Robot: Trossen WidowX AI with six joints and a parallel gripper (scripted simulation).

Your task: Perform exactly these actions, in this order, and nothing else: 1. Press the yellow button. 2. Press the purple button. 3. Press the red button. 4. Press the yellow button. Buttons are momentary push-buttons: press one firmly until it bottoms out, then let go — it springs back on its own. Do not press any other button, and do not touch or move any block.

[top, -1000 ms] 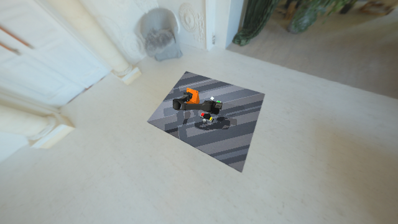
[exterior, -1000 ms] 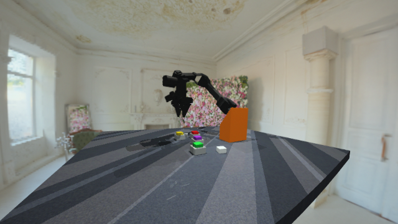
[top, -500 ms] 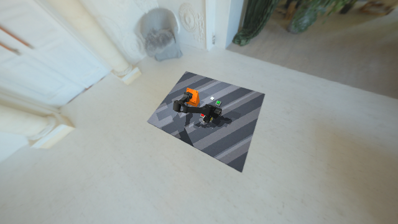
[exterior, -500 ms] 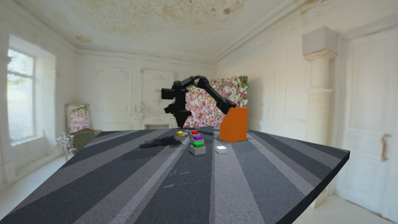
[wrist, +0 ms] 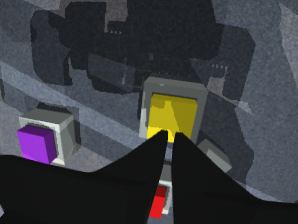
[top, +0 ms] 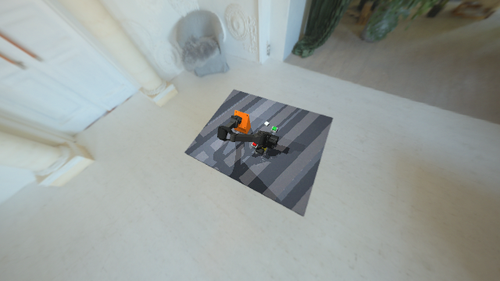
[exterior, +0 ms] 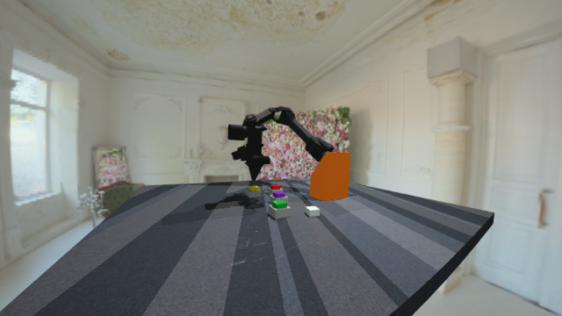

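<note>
My gripper tip is 30 mm above the yellow button. Also, from my gripper tip: purple button 120 mm to the left, 60 mm behind, 30 mm below; red button 90 mm behind, 30 mm below; green button 220 mm to the left, 30 mm below, 20 mm behind.
</note>
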